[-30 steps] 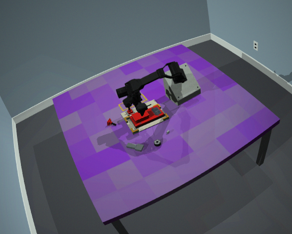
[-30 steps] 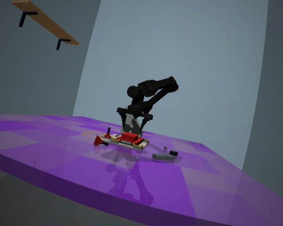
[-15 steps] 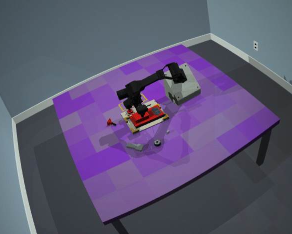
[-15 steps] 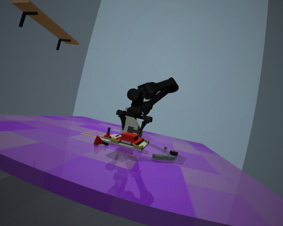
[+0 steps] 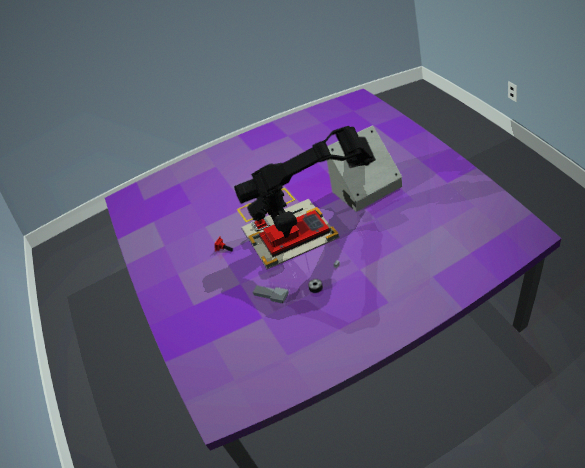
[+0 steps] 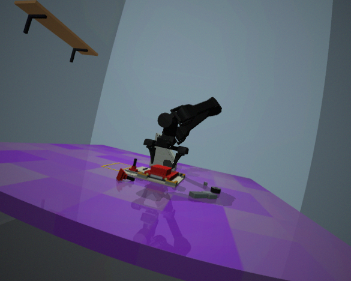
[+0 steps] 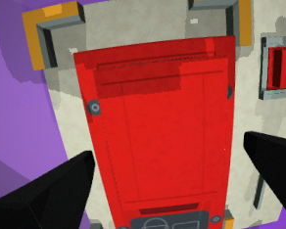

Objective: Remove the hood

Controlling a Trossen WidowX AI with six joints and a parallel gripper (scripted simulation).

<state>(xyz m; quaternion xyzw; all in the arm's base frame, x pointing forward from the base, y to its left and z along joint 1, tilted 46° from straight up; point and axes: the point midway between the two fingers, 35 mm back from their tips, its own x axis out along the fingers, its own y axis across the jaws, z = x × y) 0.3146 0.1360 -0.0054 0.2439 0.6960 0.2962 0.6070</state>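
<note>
Now: the hood 1 cm below my gripper tip. From my gripper tip the other things lie so: black wheel 24 cm to the left, 4 cm below.
</note>
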